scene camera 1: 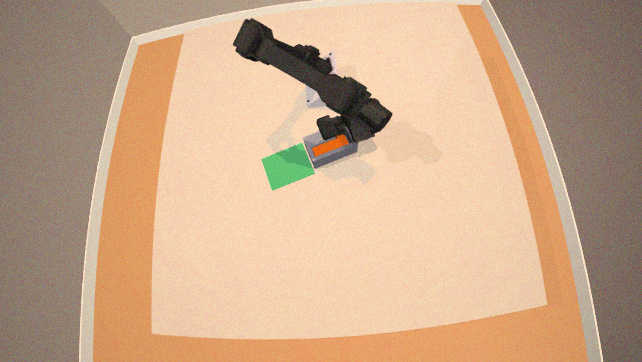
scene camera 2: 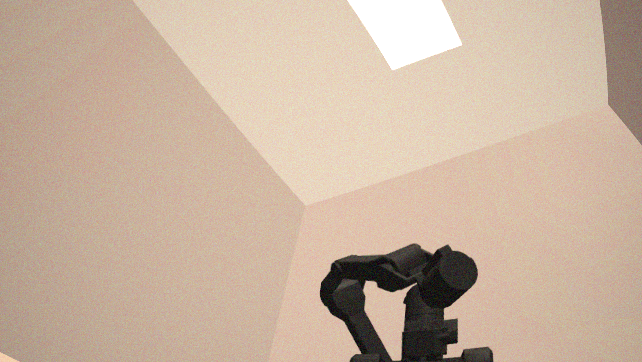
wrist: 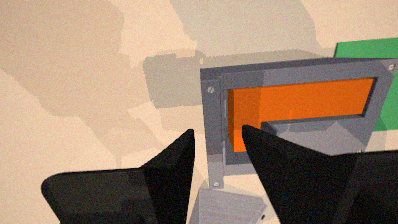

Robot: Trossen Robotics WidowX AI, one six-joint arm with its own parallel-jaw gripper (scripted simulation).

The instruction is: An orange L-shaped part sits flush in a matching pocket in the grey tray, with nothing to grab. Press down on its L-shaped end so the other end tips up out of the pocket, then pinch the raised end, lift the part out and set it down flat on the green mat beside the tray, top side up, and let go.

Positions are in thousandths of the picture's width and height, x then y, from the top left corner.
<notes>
In view: my gripper (scene camera 1: 546,363), an orange L-shaped part (wrist: 622,475) and a green mat (scene camera 1: 454,454).
My gripper is seen too in the wrist view (wrist: 546,592). Scene camera 2 misses the orange L-shaped part: it is out of frame.
</notes>
